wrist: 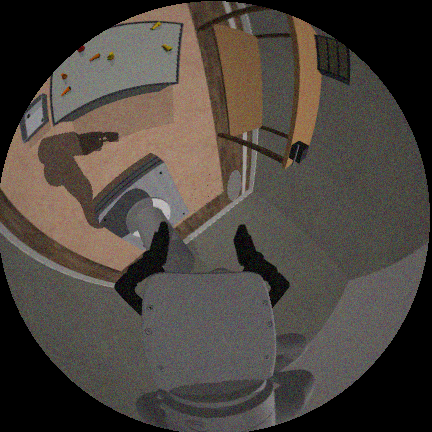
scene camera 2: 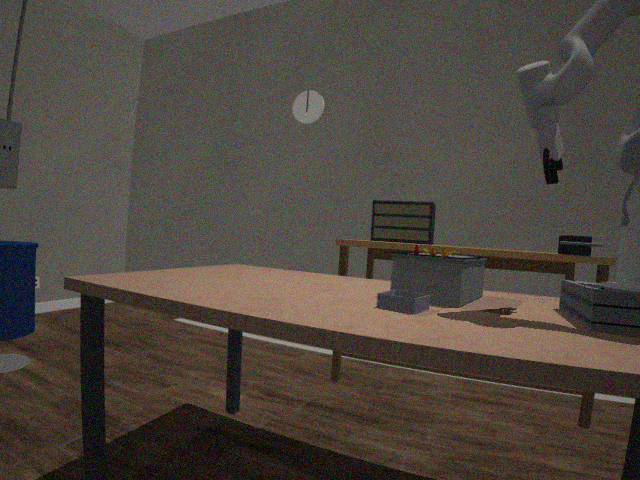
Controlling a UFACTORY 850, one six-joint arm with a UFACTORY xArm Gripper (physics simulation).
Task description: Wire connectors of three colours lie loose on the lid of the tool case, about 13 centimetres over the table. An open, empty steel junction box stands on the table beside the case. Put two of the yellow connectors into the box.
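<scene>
The tool case (scene camera 2: 437, 279) (wrist: 135, 65) stands on the table. On its lid, in the wrist view, lie a yellow connector (wrist: 156, 25) near the far edge, a second yellow connector (wrist: 167, 47) near one side and a third yellow connector (wrist: 110, 56) near the middle. Orange connectors (wrist: 95, 57) (wrist: 66, 91) and a red connector (wrist: 81, 49) lie there too. The junction box (scene camera 2: 403, 301) (wrist: 35, 119) is open and stands beside the case. My gripper (scene camera 2: 552, 181) (wrist: 202, 231) is open and empty, high above the table and off to the case's side.
The robot's base plinth (scene camera 2: 610, 310) (wrist: 172, 192) stands on the table (scene camera 2: 232, 294) (wrist: 195, 125). A back bench (scene camera 2: 516, 253) (wrist: 304, 75) stands behind, with a drawer rack (scene camera 2: 403, 241) and a small black object (scene camera 2: 574, 250) (wrist: 299, 152) on it. A blue bin (scene camera 2: 18, 289) stands at the left.
</scene>
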